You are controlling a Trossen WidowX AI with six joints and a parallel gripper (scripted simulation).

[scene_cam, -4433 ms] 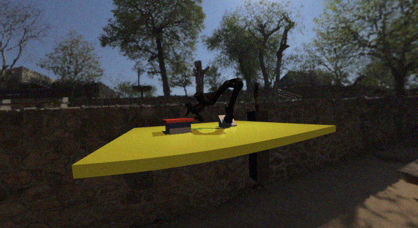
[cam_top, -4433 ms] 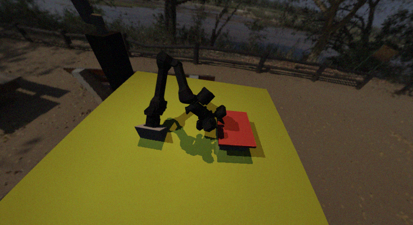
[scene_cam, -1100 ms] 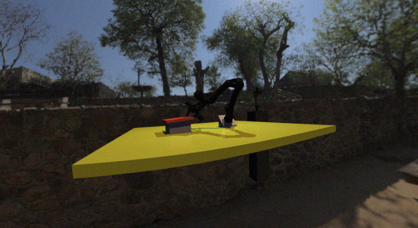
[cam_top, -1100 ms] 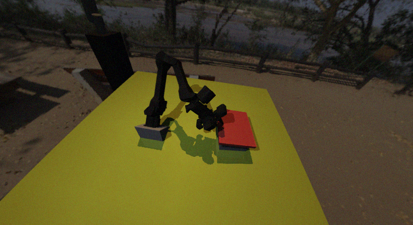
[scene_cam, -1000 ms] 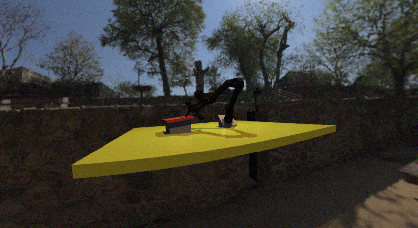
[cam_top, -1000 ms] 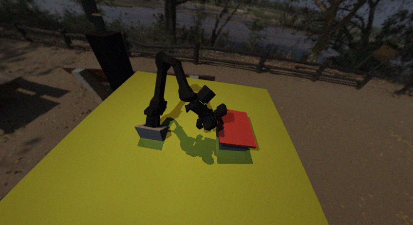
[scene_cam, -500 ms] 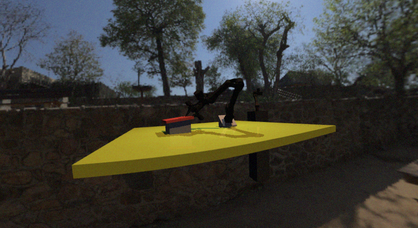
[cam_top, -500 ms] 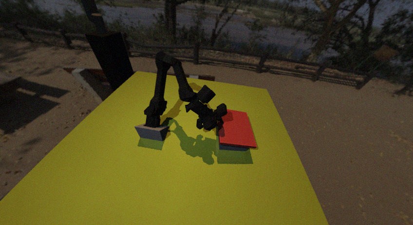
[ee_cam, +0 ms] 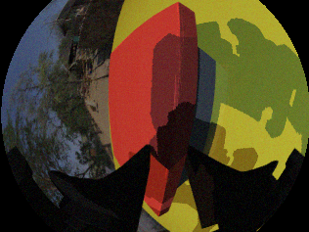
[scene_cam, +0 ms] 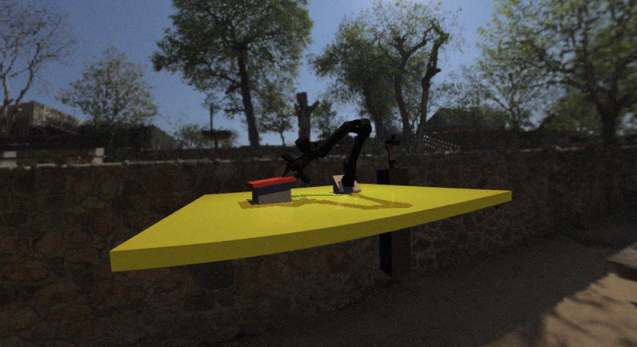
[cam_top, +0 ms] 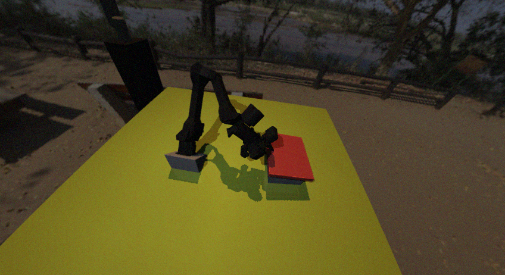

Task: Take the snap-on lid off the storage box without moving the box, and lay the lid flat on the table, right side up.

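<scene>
My gripper tip is 8 cm short of the red lid and 1 cm to the right of it. The rest, counted from my gripper tip: storage box (7 cm ahead, 5 cm below, 1 cm to the left).
</scene>
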